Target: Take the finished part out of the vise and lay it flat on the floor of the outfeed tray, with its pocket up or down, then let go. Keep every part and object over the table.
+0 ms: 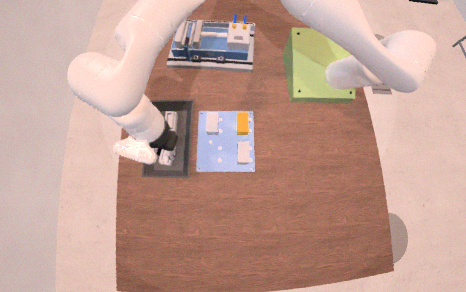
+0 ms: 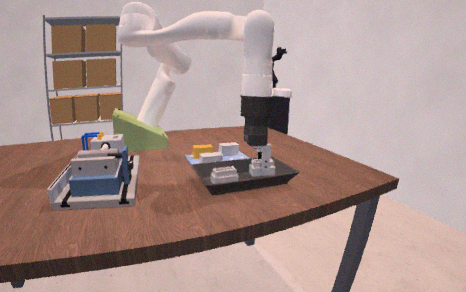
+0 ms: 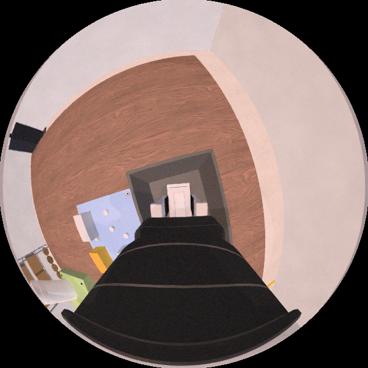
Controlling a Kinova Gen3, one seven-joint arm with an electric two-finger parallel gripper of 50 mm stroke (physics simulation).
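Frame: origin at the arm's base, x ahead, y left, z up, level; centimetres.
Seen in the pictures: gripper, between the fingertips: (image 1: 166,154) (image 2: 262,167); arm's base, origin of its link: (image 1: 337,75) (image 2: 146,123).
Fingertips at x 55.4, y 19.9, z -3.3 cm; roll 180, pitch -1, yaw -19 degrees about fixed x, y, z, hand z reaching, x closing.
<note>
Pixels of each thing's top centre, then the offset from my fingertips to it.
- light grey finished part, centre of its top: (image 2: 262,160) (image 1: 165,152) dy -0.2, dx -0.1, dz +1.8 cm
- second light part, centre of its top: (image 2: 224,169) (image 1: 168,119) dy -10.5, dx -1.0, dz +0.8 cm
- grey vise, centre of its top: (image 2: 99,145) (image 1: 210,29) dy -39.1, dx -15.6, dz +6.0 cm
- light blue plate, centre of its top: (image 1: 225,140) (image 2: 221,160) dy -3.5, dx -17.3, dz -3.1 cm
- orange block, centre of its top: (image 1: 242,121) (image 2: 202,146) dy -7.4, dx -22.7, dz +0.5 cm
My gripper (image 1: 167,154) (image 2: 262,161) (image 3: 179,202) points down into the dark outfeed tray (image 1: 189,140) (image 2: 250,186) (image 3: 170,167). It is shut on the light grey finished part (image 1: 165,159) (image 2: 262,170) (image 3: 179,196), one finger on each side. The part looks level and sits low inside the tray walls, near the end away from the vise; whether its underside touches the tray floor cannot be told. A second light part (image 1: 171,119) (image 2: 224,175) lies in the tray at the end nearer the vise, apart from the held one. The blue and grey vise (image 1: 215,44) (image 2: 95,184) shows no part between its jaws.
A light blue plate (image 1: 225,166) (image 3: 117,200) lies beside the tray. It carries an orange block (image 1: 242,123) (image 2: 202,151) (image 3: 101,259), white blocks (image 1: 212,123) (image 1: 243,152) and small pegs. The green arm base (image 1: 310,75) (image 2: 140,135) stands farther back. The table edge runs close beside the tray.
</note>
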